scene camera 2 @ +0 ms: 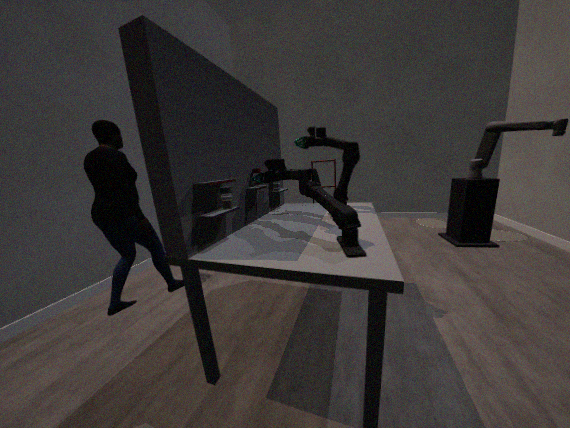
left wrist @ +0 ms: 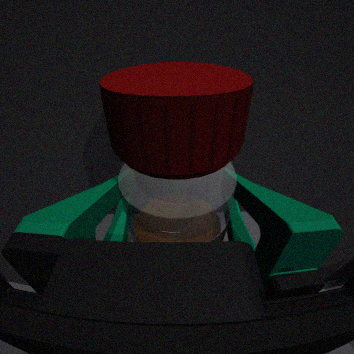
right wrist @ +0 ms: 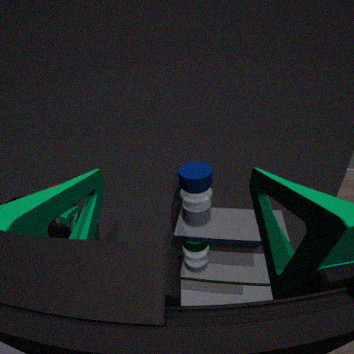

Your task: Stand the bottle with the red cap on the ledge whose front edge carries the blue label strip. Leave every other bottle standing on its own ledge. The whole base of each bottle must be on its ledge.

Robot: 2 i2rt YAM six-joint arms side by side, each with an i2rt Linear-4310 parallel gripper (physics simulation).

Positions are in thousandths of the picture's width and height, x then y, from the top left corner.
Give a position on a green-capped bottle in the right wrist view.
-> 552,716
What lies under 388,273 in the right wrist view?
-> A dark upright panel.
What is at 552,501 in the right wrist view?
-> A blue-capped bottle.
